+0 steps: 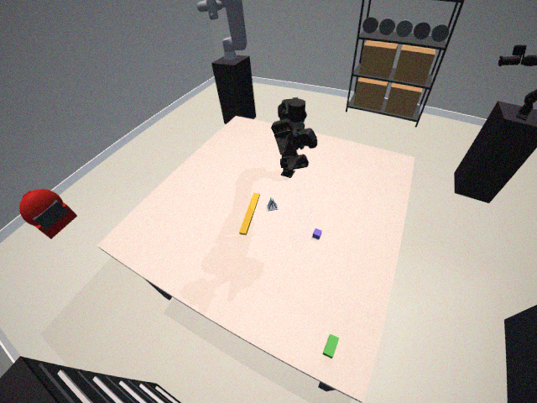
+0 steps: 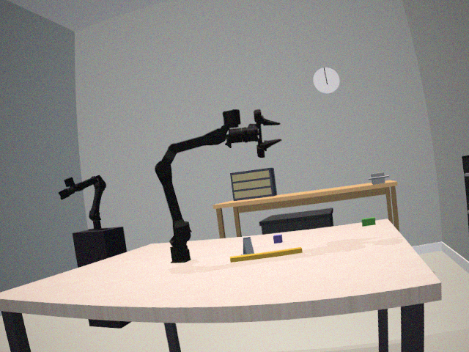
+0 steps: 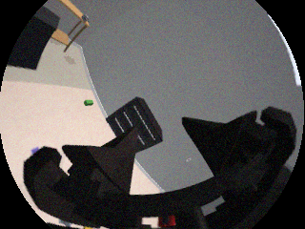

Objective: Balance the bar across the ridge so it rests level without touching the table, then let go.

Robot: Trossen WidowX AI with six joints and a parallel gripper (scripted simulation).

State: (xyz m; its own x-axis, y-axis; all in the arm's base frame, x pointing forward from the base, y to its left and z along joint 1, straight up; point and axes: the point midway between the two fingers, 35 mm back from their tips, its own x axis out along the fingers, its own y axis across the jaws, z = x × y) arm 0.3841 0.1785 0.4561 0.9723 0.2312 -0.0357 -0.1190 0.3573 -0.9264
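The yellow bar lies 450 mm below my gripper tip, 230 mm to the right of it and 70 mm behind it. From my gripper tip the other things lie so: green block: 440 mm below, 320 mm ahead, 310 mm to the left; purple cube: 440 mm below, 110 mm to the left, 90 mm behind.
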